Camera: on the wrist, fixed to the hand. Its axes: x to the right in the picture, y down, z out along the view.
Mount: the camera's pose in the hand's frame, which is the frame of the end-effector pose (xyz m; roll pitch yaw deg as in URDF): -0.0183 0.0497 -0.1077 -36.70 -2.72 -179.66
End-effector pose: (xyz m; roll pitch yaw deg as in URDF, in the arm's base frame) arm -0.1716 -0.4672 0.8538 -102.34 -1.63 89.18
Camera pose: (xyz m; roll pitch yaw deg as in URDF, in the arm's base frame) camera -0.0560 -0.4864 0.8278 65.56 1.88 -93.55
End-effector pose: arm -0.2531 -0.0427 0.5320 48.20 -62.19 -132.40
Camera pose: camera -0.1843 -0.1356 0.4996 -80.86 60.55 52.19
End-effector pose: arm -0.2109 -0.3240 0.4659 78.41 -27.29 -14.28
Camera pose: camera -0.2102 -0.2050 0.4815 -113.70 27.04 168.79
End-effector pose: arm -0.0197 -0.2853 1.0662 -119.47 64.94 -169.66
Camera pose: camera -0.0420 -0.1692 1.0869 87.96 -63.78 4.59
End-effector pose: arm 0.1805 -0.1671 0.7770 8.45 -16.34 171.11
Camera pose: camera 0.1602 -0.2297 0.6766 -44.95 13.70 -8.13
